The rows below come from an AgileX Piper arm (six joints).
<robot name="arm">
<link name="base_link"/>
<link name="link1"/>
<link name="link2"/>
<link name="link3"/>
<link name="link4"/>
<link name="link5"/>
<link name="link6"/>
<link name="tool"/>
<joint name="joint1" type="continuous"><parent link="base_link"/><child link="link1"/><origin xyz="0.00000 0.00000 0.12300" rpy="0.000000 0.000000 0.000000"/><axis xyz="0 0 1"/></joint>
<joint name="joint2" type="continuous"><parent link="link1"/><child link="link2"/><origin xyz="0.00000 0.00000 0.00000" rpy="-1.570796 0.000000 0.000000"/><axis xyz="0 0 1"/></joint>
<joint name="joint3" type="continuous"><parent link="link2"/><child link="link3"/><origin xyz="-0.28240 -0.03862 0.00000" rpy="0.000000 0.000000 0.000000"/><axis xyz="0 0 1"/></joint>
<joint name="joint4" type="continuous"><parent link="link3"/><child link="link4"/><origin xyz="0.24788 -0.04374 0.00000" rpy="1.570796 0.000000 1.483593"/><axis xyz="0 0 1"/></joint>
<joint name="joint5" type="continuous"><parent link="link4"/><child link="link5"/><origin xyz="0.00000 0.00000 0.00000" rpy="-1.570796 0.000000 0.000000"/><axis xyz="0 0 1"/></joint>
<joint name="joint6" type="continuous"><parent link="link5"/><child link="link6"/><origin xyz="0.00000 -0.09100 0.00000" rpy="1.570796 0.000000 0.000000"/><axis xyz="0 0 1"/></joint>
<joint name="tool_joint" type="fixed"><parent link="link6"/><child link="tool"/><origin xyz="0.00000 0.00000 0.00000" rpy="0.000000 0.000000 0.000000"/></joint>
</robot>
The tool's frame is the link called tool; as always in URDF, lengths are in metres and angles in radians. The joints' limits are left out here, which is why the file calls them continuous.
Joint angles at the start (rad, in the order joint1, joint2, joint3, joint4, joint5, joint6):
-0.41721 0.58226 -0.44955 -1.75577 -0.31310 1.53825
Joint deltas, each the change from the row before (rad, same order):
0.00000 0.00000 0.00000 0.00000 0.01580 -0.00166
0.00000 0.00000 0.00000 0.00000 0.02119 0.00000
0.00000 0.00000 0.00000 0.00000 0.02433 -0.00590
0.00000 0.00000 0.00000 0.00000 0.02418 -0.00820
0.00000 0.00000 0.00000 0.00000 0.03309 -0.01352
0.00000 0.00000 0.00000 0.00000 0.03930 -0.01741
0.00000 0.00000 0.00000 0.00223 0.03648 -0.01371
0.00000 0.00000 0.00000 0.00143 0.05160 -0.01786
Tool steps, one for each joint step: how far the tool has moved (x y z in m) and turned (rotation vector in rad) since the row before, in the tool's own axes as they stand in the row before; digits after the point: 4 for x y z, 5 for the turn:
0.0000 -0.0014 0.0000 0.01579 0.00053 -0.00166
0.0001 -0.0019 0.0000 0.02118 0.00072 0.00000
0.0001 -0.0022 0.0000 0.02431 0.00090 -0.00590
0.0001 -0.0022 0.0000 0.02416 0.00107 -0.00820
0.0001 -0.0030 0.0000 0.03304 0.00182 -0.01352
0.0002 -0.0036 -0.0001 0.03920 0.00277 -0.01741
0.0002 -0.0033 -0.0001 0.03637 0.00283 -0.01150
0.0004 -0.0047 -0.0001 0.05135 0.00512 -0.01643

